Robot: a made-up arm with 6 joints.
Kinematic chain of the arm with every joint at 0, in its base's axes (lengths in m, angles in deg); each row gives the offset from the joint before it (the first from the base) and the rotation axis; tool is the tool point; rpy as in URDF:
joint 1: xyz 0 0 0.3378 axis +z
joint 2: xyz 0 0 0 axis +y
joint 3: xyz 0.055 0 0.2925 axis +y
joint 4: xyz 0.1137 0 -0.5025 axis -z
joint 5: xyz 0 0 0 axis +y
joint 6: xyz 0.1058 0 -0.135 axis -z
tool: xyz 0 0 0 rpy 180 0 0
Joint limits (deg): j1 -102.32..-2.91 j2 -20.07..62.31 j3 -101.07..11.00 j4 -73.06..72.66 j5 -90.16..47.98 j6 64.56..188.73
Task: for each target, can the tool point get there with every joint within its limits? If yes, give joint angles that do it. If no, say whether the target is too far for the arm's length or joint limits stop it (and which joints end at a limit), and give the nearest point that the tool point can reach.
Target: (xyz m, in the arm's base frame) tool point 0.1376 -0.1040 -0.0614
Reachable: yes | joints -39.13 8.46 -4.58 -41.19 34.95 172.16
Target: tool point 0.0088 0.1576 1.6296
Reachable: no: too far | nearest point 0.2490 0.0243 1.1383 | short by 0.563 m
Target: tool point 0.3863 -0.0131 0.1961
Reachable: yes | joints -16.86 -13.22 -2.77 -35.95 -43.16 112.34
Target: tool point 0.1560 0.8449 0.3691
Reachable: no: joint limits stop it (at a limit: joint 2, joint 3, joint 5) | nearest point 0.0607 0.3289 0.1515 | short by 0.568 m
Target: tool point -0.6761 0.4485 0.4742
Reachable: no: joint limits stop it (at a limit: joint 2, joint 3, joint 5) | nearest point -0.2787 0.1849 0.1515 | short by 0.576 m
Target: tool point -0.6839 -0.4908 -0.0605
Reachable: no: joint limits stop it (at a limit: joint 1, joint 2, joint 4) | nearest point -0.2867 -0.5505 -0.0228 | short by 0.403 m
